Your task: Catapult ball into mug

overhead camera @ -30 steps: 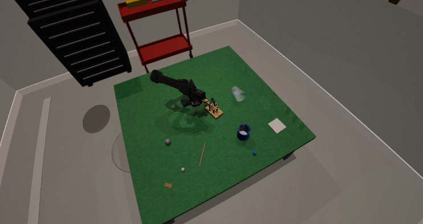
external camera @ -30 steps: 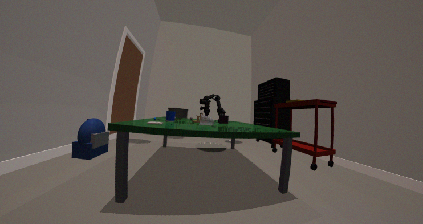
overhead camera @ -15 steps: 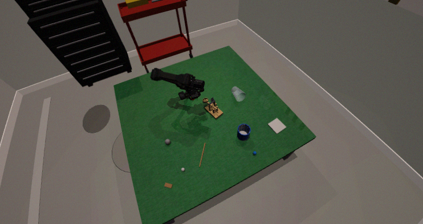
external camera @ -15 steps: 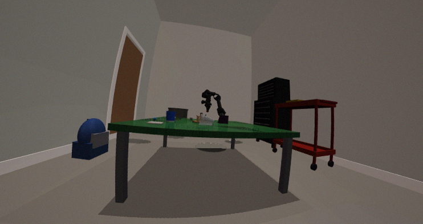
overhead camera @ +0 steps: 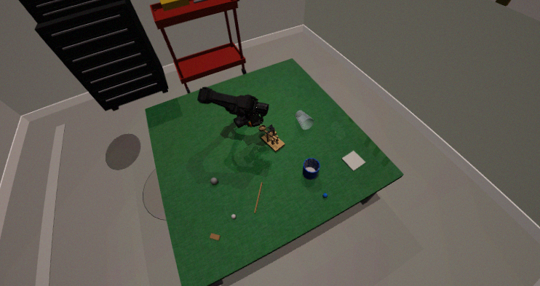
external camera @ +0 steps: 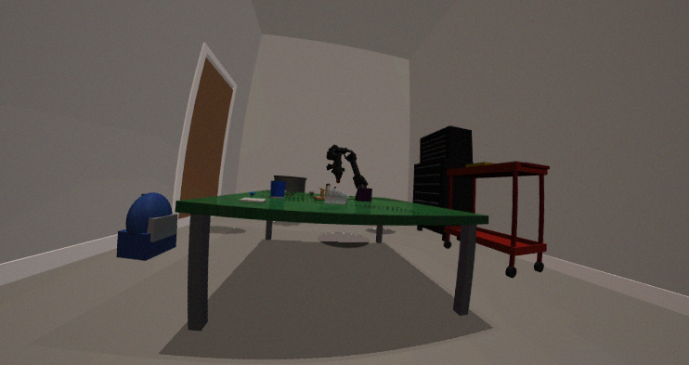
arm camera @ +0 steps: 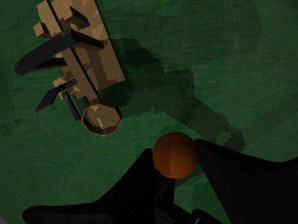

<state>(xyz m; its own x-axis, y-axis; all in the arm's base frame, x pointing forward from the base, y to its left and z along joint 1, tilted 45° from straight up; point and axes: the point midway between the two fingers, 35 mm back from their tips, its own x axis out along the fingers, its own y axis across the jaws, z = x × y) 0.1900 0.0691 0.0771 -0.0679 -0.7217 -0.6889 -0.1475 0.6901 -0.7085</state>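
Right now my gripper tip is 50 mm short of the wooden catapult, 100 mm to the right of it and 80 mm above it. From my gripper tip the other things lie so: orange ball (10 mm above); then grey ball (210 mm ahead, 310 mm to the right, 110 mm below); then wooden stick (400 mm ahead, 110 mm to the right, 120 mm below).
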